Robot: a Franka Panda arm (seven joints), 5 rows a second.
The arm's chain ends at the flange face. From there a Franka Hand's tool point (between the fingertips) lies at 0.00 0.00 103.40 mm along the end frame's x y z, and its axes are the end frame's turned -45 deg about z.
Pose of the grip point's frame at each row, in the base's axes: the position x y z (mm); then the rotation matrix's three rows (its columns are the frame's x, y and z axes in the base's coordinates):
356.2, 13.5, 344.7; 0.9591, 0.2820, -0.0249; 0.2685, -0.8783, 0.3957; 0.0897, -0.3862, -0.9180
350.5, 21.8, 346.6; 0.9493, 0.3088, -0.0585; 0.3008, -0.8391, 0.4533; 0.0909, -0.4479, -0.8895
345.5, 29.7, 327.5; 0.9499, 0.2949, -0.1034; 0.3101, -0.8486, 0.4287; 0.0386, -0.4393, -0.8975
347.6, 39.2, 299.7; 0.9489, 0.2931, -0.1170; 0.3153, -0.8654, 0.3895; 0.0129, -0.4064, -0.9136
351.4, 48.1, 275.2; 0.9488, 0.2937, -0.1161; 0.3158, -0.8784, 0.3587; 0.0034, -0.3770, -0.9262
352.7, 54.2, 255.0; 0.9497, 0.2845, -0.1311; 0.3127, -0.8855, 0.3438; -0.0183, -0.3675, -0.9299
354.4, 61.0, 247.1; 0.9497, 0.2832, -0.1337; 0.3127, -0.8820, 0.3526; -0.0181, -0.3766, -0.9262
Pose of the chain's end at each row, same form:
358.8, -27.4, 439.6; 0.8776, -0.4788, -0.0249; -0.4312, -0.8109, 0.3957; -0.2097, -0.3365, -0.9180
356.5, -25.1, 438.6; 0.8896, -0.4529, -0.0585; -0.3806, -0.8060, 0.4533; -0.2524, -0.3810, -0.8895
356.2, -14.6, 420.3; 0.8802, -0.4632, -0.1034; -0.3808, -0.8193, 0.4287; -0.2833, -0.3379, -0.8975
359.7, -1.1, 394.2; 0.8782, -0.4637, -0.1170; -0.3890, -0.8349, 0.3895; -0.2782, -0.2965, -0.9136
363.4, 11.0, 371.0; 0.8786, -0.4632, -0.1161; -0.3978, -0.8444, 0.3587; -0.2642, -0.2690, -0.9262
366.3, 18.7, 351.2; 0.8727, -0.4704, -0.1311; -0.4050, -0.8473, 0.3438; -0.2728, -0.2469, -0.9299
368.2, 24.5, 342.9; 0.8718, -0.4713, -0.1337; -0.4026, -0.8448, 0.3526; -0.2791, -0.2535, -0.9262

